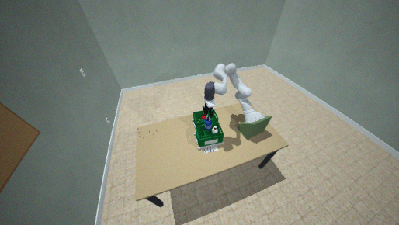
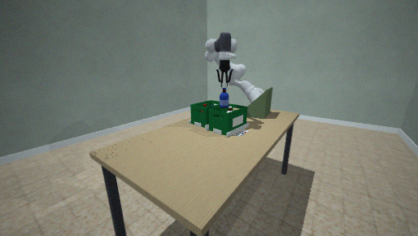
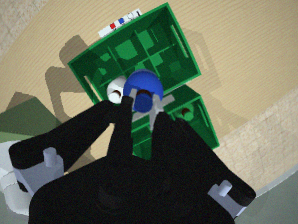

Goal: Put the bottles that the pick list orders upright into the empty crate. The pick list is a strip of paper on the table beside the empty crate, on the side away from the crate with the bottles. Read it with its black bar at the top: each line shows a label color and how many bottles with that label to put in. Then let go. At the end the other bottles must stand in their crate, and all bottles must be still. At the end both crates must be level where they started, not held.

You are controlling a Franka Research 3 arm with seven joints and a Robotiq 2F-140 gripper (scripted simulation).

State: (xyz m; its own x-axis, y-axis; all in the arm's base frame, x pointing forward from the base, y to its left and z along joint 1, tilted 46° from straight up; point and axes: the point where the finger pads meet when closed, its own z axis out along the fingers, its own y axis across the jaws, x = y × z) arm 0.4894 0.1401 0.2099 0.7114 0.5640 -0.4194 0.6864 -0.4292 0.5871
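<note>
My hand is 8 cm above the blue-capped bottle. From my hand the other things lie so: red-labelled bottle 3 cm behind, 23 cm to the right, 25 cm below; white-capped bottle 9 cm behind, 1 cm to the left, 25 cm below; green-capped bottle 6 cm ahead, 14 cm to the right, 25 cm below.
</note>
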